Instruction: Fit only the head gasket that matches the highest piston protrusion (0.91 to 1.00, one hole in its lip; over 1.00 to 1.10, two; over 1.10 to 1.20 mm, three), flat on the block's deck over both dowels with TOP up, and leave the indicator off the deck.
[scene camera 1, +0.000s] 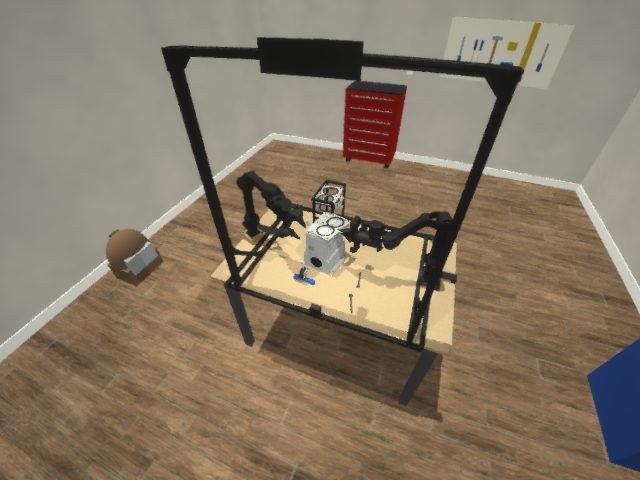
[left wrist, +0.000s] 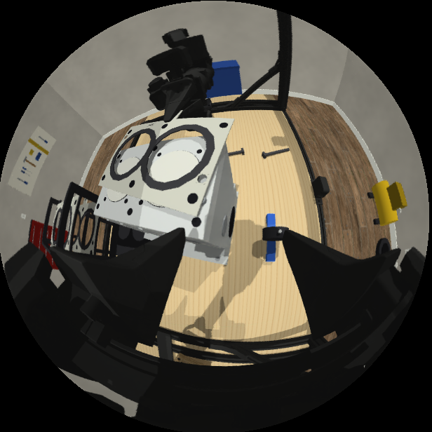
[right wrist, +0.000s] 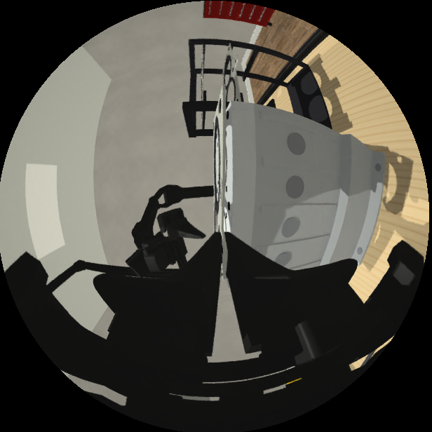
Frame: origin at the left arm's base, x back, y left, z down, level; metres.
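Seen in the pictures: left gripper, fingertip midpoint: (scene camera 1: 303, 233); right gripper, fingertip midpoint: (scene camera 1: 339, 230); left arm's base, link origin: (scene camera 1: 252, 232).
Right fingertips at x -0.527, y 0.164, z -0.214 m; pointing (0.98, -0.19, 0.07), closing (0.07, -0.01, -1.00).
Offsets run from my right fingertips to a thing's middle. "pt": to the spot under its first point.
The grey-white engine block @[dx +0.086, dy -0.007, dz +0.130 m] (scene camera 1: 324, 248) (left wrist: 215, 215) (right wrist: 280, 165) stands upright on the table. A pale gasket with two dark rings (left wrist: 220, 137) (right wrist: 224, 255) lies over its deck, shifted and slightly turned, with deck showing along its near edge in the left wrist view. A pale round dowel end (left wrist: 202, 178) shows at one gasket hole. Seating, lip holes and TOP cannot be read. My right gripper (scene camera 1: 343, 233) (left wrist: 167, 122) (right wrist: 221, 237) is shut on the gasket's edge. My left gripper (scene camera 1: 299, 229) (left wrist: 235, 235) is open and empty, left of the block. The indicator @[dx +0.059, dy -0.198, dz +0.202 m] (scene camera 1: 303, 279) (left wrist: 270, 252) stands on the table.
A black rack @[pt dx +0.243, dy +0.072, dz -0.021 m] (scene camera 1: 313, 201) (left wrist: 82, 191) (right wrist: 192, 75) holding gaskets stands behind the block. A dark box with round marks (left wrist: 130, 232) (right wrist: 310, 95) is beside the block. Two bolts @[dx -0.151, dy -0.005, dz +0.247 m] (scene camera 1: 358, 280) @[dx -0.211, dy -0.151, dz +0.247 m] (scene camera 1: 351, 303) (left wrist: 236, 152) (left wrist: 276, 152) lie on the table. The black frame surrounds the table.
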